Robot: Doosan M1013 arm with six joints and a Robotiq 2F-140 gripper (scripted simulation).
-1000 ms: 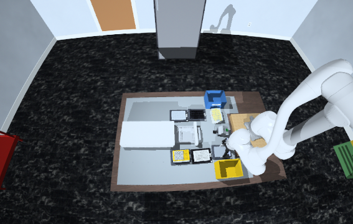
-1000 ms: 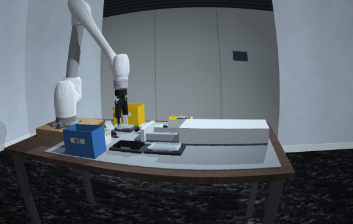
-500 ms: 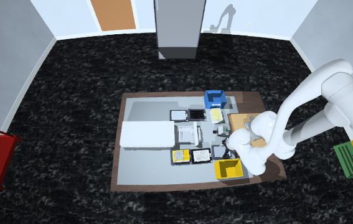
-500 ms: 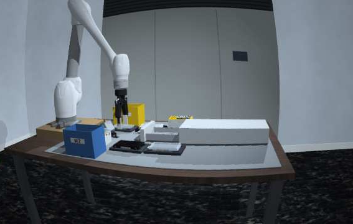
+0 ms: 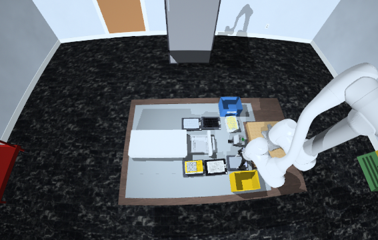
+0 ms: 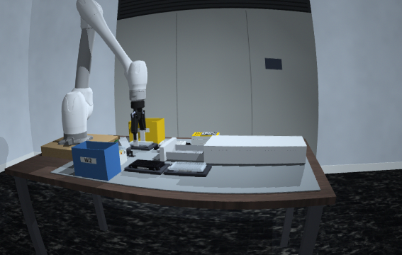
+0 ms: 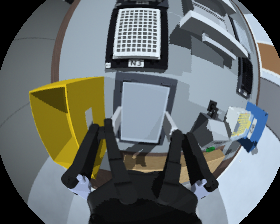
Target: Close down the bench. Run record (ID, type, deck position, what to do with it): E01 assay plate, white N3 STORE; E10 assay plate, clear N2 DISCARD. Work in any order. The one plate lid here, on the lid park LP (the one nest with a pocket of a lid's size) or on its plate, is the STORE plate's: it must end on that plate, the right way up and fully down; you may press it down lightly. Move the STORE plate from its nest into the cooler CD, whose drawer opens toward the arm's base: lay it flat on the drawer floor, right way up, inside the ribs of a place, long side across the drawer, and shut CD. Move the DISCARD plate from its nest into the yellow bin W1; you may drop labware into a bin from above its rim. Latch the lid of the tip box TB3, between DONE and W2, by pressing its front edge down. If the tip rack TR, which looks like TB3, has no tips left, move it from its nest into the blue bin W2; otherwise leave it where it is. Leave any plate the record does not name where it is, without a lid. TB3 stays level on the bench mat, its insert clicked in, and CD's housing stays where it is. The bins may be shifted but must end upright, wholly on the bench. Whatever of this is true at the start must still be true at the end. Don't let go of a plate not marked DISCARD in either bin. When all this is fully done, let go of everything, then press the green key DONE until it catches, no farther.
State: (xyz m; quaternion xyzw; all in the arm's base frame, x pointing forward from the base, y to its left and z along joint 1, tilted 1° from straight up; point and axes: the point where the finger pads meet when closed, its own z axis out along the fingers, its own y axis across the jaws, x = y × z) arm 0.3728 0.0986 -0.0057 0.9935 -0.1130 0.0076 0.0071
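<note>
My hand is 4 cm above the grey nest. From my hand the other things lie so: white well plate: 18 cm ahead, 1 cm to the right, 2 cm below; then yellow bin W1: 1 cm ahead, 15 cm to the left; then grey plate lid: 2 cm below.
</note>
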